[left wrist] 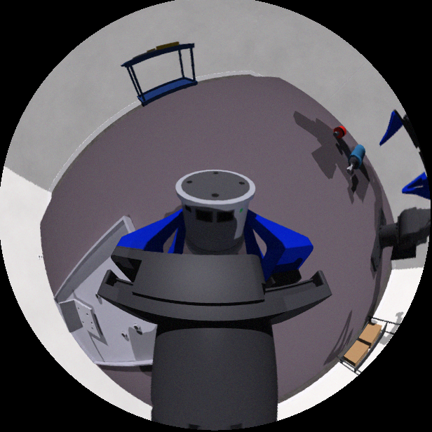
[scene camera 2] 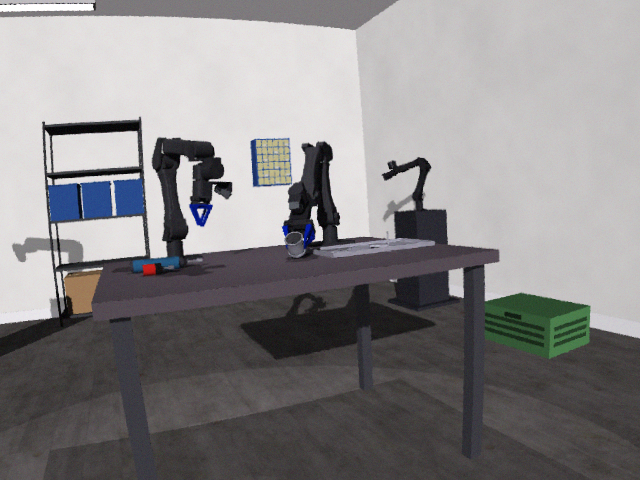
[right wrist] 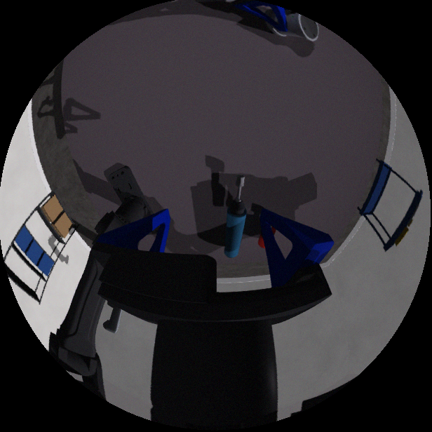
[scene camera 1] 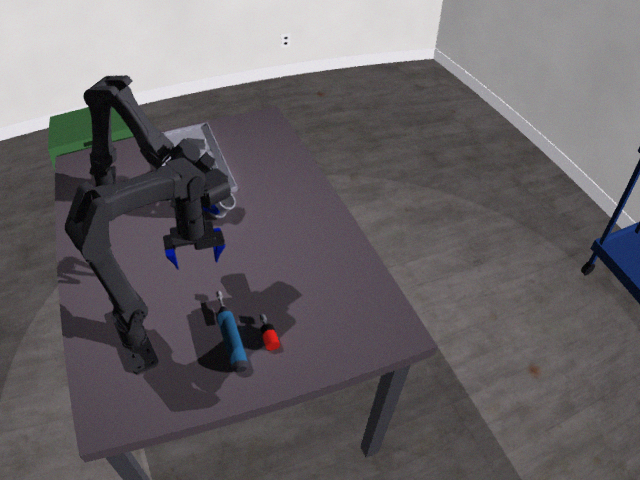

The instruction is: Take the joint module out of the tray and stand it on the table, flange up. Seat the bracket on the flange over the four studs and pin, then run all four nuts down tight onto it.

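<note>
My left gripper [scene camera 2: 297, 238] [left wrist: 214, 213] is shut on the grey cylindrical joint module [scene camera 2: 296, 245] [left wrist: 215, 225] [right wrist: 296, 26]. It holds the module tilted, low over the table beside the tray; contact with the table cannot be told. The module's dark end face with small holes shows in the left wrist view. The tray [scene camera 1: 222, 160] [scene camera 2: 336, 253] [left wrist: 89, 258] holds the bracket [left wrist: 90, 320], a plate with holes, and small parts [left wrist: 138, 328] that look like nuts. My right gripper [scene camera 1: 196, 264] [scene camera 2: 201, 222] [right wrist: 214, 213] is open and empty, above the table near the drivers.
A blue driver [scene camera 1: 231, 335] [scene camera 2: 156, 264] [left wrist: 357, 154] [right wrist: 235, 232] lies on the table [scene camera 1: 310, 289] with a shorter red driver [scene camera 1: 270, 338] [scene camera 2: 149, 269] [left wrist: 340, 132] beside it. My two arms stand close together in scene camera 1. A green crate [scene camera 2: 537, 322] is on the floor.
</note>
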